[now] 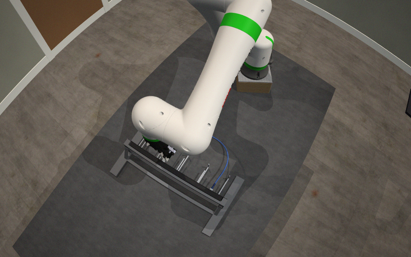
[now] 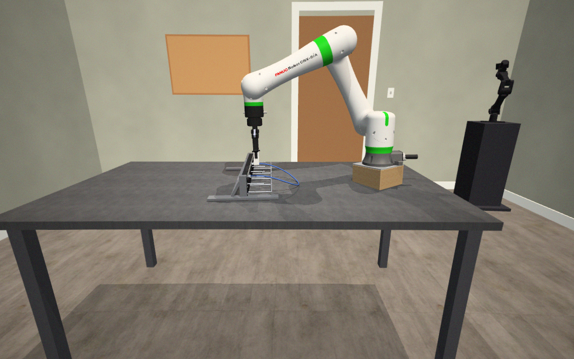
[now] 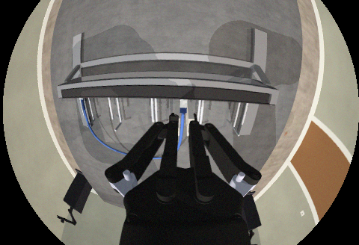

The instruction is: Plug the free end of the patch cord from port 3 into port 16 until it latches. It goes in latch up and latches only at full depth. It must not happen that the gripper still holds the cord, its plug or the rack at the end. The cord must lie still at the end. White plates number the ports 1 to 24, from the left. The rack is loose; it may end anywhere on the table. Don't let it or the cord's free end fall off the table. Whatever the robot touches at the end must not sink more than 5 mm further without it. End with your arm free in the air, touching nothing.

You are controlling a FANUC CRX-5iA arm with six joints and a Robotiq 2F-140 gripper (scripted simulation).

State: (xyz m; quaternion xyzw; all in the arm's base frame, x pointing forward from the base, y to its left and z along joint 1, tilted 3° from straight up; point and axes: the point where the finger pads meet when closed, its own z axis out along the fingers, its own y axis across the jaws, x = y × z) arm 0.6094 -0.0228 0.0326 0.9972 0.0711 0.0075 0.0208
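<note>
Now: the plug 1 cm ahead of my hand and 3 cm below it.
</note>
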